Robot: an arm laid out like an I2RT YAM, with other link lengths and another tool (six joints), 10 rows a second.
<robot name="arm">
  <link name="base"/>
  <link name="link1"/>
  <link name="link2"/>
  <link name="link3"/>
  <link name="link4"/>
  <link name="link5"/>
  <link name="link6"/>
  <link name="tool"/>
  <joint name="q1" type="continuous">
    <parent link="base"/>
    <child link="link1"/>
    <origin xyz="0 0 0.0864" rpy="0 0 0"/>
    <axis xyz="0 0 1"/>
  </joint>
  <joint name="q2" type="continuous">
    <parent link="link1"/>
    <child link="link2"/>
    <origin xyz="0.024 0.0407 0.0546" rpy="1.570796 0 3.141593"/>
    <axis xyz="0 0 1"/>
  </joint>
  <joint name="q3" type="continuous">
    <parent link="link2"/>
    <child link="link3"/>
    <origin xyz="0.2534 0 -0.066" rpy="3.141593 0 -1.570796"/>
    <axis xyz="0 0 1"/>
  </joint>
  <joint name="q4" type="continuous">
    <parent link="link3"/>
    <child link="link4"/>
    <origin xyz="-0.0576 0.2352 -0.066" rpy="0 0 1.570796"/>
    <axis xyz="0 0 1"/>
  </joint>
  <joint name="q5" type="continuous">
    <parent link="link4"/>
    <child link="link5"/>
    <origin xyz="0.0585 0.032 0.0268" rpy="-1.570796 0 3.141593"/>
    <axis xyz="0 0 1"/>
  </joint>
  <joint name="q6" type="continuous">
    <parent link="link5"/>
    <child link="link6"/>
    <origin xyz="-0.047 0 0.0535" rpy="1.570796 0 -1.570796"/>
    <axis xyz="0 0 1"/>
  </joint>
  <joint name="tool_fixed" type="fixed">
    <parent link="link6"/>
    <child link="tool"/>
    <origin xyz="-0.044 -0.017 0.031" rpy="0 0.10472 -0.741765"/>
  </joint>
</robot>
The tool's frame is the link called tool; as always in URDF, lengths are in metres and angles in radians. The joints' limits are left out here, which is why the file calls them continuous.
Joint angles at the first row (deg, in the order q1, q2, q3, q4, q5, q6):
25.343, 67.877, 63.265, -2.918, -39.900, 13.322
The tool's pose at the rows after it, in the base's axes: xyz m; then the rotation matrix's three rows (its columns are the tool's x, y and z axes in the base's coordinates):
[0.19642, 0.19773, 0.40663], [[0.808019, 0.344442, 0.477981], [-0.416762, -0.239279, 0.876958], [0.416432, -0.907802, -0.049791]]
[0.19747, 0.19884, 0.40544], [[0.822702, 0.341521, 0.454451], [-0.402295, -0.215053, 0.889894], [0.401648, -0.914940, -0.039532]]
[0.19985, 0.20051, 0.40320], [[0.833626, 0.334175, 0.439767], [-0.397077, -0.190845, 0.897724], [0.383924, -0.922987, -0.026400]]
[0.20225, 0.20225, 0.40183], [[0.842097, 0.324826, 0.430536], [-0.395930, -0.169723, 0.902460], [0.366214, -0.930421, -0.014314]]
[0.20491, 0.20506, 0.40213], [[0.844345, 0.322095, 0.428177], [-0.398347, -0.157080, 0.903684], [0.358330, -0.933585, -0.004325]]
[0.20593, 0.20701, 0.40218], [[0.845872, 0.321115, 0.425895], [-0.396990, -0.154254, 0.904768], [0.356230, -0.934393, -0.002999]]
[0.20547, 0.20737, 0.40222], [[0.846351, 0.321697, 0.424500], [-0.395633, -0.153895, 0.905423], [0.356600, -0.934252, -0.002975]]
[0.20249, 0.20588, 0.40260], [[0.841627, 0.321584, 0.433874], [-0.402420, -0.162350, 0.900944], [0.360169, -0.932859, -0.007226]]
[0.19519, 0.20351, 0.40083], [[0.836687, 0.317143, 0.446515], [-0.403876, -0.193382, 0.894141], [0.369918, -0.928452, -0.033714]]
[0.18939, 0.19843, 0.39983], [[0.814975, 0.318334, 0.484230], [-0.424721, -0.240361, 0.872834], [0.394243, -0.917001, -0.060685]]
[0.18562, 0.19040, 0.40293], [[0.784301, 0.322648, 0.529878], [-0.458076, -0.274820, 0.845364], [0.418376, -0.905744, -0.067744]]
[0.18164, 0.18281, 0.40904], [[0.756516, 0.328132, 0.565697], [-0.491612, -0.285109, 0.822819], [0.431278, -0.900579, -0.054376]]
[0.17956, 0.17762, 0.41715], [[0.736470, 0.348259, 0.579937], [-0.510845, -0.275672, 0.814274], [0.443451, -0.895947, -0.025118]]
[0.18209, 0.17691, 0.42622], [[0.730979, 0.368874, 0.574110], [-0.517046, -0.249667, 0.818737], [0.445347, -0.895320, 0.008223]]
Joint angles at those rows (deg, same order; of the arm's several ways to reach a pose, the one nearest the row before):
25.365, 68.531, 63.286, -1.869, -41.299, 13.540
25.386, 69.143, 62.848, -0.076, -42.895, 14.786
25.519, 69.843, 62.062, 2.502, -43.812, 16.513
25.715, 70.499, 61.494, 4.797, -44.293, 18.262
26.108, 71.309, 61.626, 6.349, -44.096, 19.311
26.413, 71.767, 61.867, 6.698, -43.945, 19.529
26.523, 71.746, 61.866, 6.678, -43.922, 19.507
26.567, 70.826, 61.538, 5.758, -43.266, 19.114
26.808, 68.991, 61.013, 2.394, -42.107, 17.322
26.480, 66.763, 60.663, -1.496, -39.790, 14.808
25.387, 64.445, 60.621, -4.252, -37.736, 13.234
24.381, 62.260, 60.620, -5.431, -36.338, 13.125
23.465, 61.189, 61.190, -5.083, -36.358, 13.409
23.004, 61.931, 62.609, -3.442, -37.299, 14.458

